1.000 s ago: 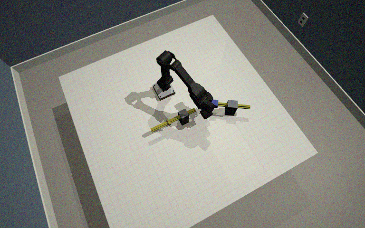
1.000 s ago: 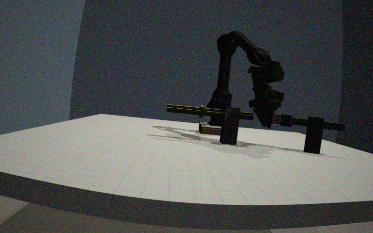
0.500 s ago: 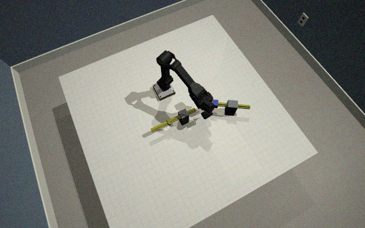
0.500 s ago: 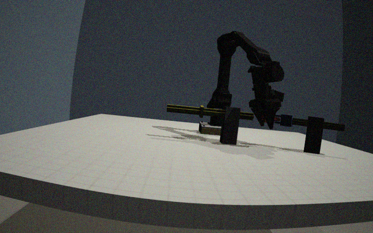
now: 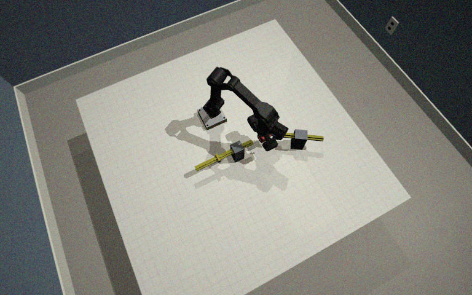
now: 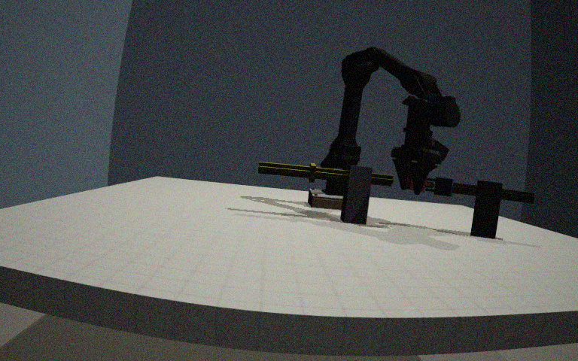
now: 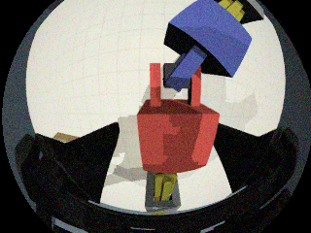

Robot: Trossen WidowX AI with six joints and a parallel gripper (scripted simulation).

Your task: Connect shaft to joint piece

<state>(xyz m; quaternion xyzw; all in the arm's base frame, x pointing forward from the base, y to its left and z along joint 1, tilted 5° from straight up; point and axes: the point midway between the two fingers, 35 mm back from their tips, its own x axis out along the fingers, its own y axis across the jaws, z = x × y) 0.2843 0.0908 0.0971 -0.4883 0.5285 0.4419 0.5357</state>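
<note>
Now: gripper tip 1 cm short of the red joint piece, 1 cm to the right of it and 2 cm below it.
</note>
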